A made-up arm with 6 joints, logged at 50 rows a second.
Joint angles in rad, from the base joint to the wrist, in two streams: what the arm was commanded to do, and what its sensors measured. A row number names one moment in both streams.
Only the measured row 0 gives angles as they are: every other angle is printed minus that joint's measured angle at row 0.
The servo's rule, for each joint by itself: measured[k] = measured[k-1] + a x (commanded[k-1-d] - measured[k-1]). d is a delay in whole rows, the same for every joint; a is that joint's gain. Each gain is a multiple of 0.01, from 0.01 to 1. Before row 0 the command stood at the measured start. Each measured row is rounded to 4 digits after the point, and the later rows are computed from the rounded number. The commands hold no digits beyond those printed.
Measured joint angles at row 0: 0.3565 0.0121 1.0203 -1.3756 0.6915 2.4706
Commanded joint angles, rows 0 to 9: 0.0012 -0.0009 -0.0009 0.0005 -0.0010 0.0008; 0.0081 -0.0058 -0.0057 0.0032 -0.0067 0.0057; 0.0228 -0.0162 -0.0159 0.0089 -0.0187 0.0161; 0.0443 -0.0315 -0.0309 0.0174 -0.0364 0.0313; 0.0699 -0.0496 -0.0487 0.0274 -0.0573 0.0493; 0.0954 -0.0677 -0.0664 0.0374 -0.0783 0.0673; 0.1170 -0.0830 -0.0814 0.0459 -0.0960 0.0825; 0.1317 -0.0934 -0.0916 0.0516 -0.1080 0.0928; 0.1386 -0.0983 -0.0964 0.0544 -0.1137 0.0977; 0.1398 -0.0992 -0.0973 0.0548 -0.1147 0.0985
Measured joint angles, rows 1 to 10: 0.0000 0.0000 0.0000 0.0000 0.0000 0.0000; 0.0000 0.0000 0.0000 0.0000 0.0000 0.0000; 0.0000 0.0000 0.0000 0.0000 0.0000 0.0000; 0.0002 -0.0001 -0.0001 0.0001 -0.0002 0.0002; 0.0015 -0.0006 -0.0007 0.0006 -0.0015 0.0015; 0.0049 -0.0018 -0.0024 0.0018 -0.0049 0.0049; 0.0112 -0.0042 -0.0055 0.0041 -0.0112 0.0110; 0.0206 -0.0078 -0.0103 0.0076 -0.0204 0.0198; 0.0326 -0.0126 -0.0165 0.0121 -0.0320 0.0307; 0.0461 -0.0182 -0.0236 0.0172 -0.0448 0.0426
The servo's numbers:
d 3
a 0.16 0.08 0.11 0.15 0.20 0.23

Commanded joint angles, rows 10 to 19: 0.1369 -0.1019 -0.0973 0.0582 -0.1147 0.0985; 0.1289 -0.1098 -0.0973 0.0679 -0.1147 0.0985; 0.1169 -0.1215 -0.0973 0.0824 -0.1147 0.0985; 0.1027 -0.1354 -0.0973 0.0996 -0.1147 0.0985; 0.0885 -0.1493 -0.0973 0.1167 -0.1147 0.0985; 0.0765 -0.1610 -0.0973 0.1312 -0.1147 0.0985; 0.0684 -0.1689 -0.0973 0.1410 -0.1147 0.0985; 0.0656 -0.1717 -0.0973 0.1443 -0.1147 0.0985; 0.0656 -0.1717 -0.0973 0.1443 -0.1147 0.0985; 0.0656 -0.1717 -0.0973 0.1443 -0.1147 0.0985
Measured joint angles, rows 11 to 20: 0.0598 -0.0242 -0.0311 0.0224 -0.0574 0.0541; 0.0724 -0.0301 -0.0383 0.0272 -0.0687 0.0641; 0.0832 -0.0356 -0.0448 0.0313 -0.0779 0.0720; 0.0918 -0.0409 -0.0506 0.0353 -0.0853 0.0781; 0.0977 -0.0464 -0.0557 0.0402 -0.0912 0.0828; 0.1008 -0.0524 -0.0603 0.0465 -0.0959 0.0864; 0.1011 -0.0590 -0.0644 0.0545 -0.0997 0.0892; 0.0991 -0.0662 -0.0680 0.0638 -0.1027 0.0913; 0.0955 -0.0738 -0.0712 0.0739 -0.1051 0.0930; 0.0912 -0.0814 -0.0741 0.0840 -0.1070 0.0943
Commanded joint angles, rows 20 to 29: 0.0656 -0.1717 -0.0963 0.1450 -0.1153 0.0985; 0.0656 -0.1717 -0.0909 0.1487 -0.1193 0.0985; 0.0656 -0.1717 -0.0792 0.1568 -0.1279 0.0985; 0.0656 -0.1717 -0.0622 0.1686 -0.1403 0.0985; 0.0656 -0.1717 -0.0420 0.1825 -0.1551 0.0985; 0.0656 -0.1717 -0.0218 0.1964 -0.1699 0.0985; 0.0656 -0.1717 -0.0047 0.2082 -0.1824 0.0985; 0.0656 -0.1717 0.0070 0.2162 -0.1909 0.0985; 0.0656 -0.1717 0.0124 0.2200 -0.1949 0.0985; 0.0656 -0.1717 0.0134 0.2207 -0.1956 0.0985
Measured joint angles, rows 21 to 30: 0.0871 -0.0886 -0.0767 0.0930 -0.1085 0.0953; 0.0837 -0.0952 -0.0790 0.1007 -0.1097 0.0960; 0.0808 -0.1013 -0.0810 0.1072 -0.1107 0.0966; 0.0784 -0.1069 -0.0827 0.1129 -0.1116 0.0970; 0.0764 -0.1121 -0.0836 0.1183 -0.1131 0.0973; 0.0747 -0.1169 -0.0831 0.1241 -0.1161 0.0976; 0.0732 -0.1213 -0.0808 0.1308 -0.1209 0.0978; 0.0720 -0.1253 -0.0765 0.1386 -0.1277 0.0980; 0.0710 -0.1290 -0.0705 0.1473 -0.1361 0.0981; 0.0701 -0.1324 -0.0633 0.1564 -0.1454 0.0982
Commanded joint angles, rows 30 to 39: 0.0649 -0.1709 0.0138 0.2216 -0.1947 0.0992; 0.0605 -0.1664 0.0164 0.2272 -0.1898 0.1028; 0.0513 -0.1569 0.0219 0.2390 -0.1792 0.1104; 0.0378 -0.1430 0.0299 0.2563 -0.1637 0.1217; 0.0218 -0.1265 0.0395 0.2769 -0.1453 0.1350; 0.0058 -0.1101 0.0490 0.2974 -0.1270 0.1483; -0.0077 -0.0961 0.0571 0.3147 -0.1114 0.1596; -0.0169 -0.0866 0.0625 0.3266 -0.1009 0.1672; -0.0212 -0.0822 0.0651 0.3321 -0.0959 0.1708; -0.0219 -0.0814 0.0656 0.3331 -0.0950 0.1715
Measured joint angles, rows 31 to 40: 0.0694 -0.1355 -0.0556 0.1654 -0.1545 0.0983; 0.0688 -0.1384 -0.0481 0.1736 -0.1626 0.0983; 0.0683 -0.1411 -0.0413 0.1807 -0.1692 0.0983; 0.0678 -0.1435 -0.0352 0.1868 -0.1743 0.0985; 0.0666 -0.1453 -0.0295 0.1929 -0.1774 0.0995; 0.0642 -0.1462 -0.0238 0.1998 -0.1778 0.1020; 0.0600 -0.1459 -0.0179 0.2083 -0.1750 0.1065; 0.0539 -0.1443 -0.0116 0.2186 -0.1691 0.1131; 0.0462 -0.1416 -0.0049 0.2304 -0.1607 0.1212; 0.0376 -0.1380 0.0019 0.2430 -0.1508 0.1300
